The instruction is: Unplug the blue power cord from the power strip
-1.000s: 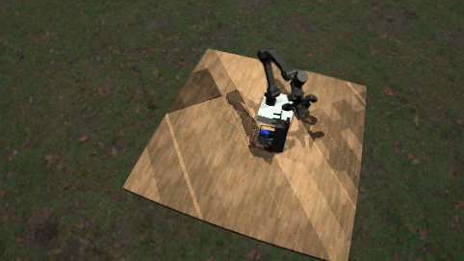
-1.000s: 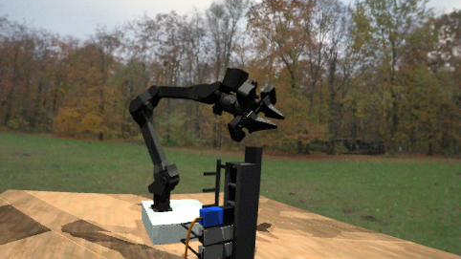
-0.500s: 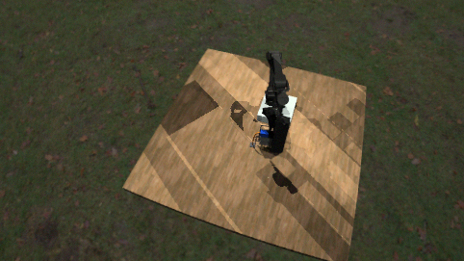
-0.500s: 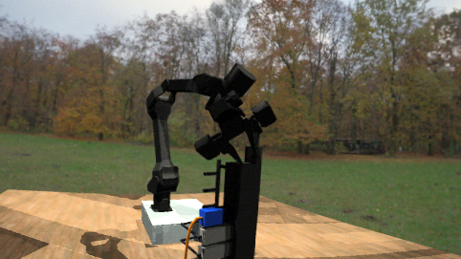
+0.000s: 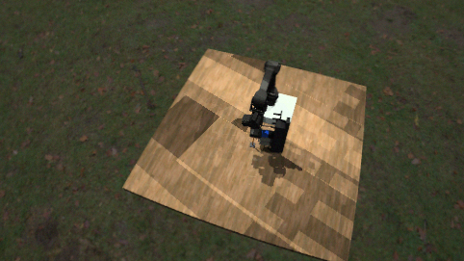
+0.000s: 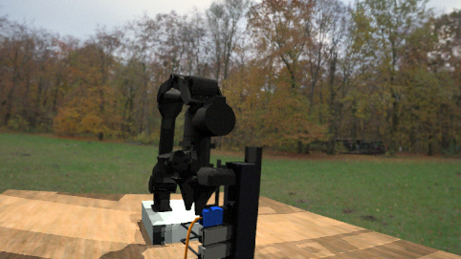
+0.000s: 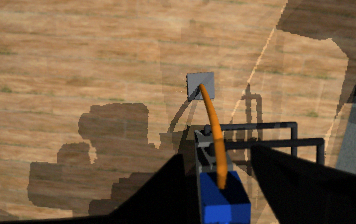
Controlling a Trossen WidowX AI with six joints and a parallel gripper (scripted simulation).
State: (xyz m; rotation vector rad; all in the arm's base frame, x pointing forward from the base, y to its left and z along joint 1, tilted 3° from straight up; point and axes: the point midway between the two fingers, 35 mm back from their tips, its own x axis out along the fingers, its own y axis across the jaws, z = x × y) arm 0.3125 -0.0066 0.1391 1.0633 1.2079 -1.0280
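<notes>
My gripper tip is 20 mm past the blue plug, 70 mm to the right of it and 10 mm above it.
</notes>
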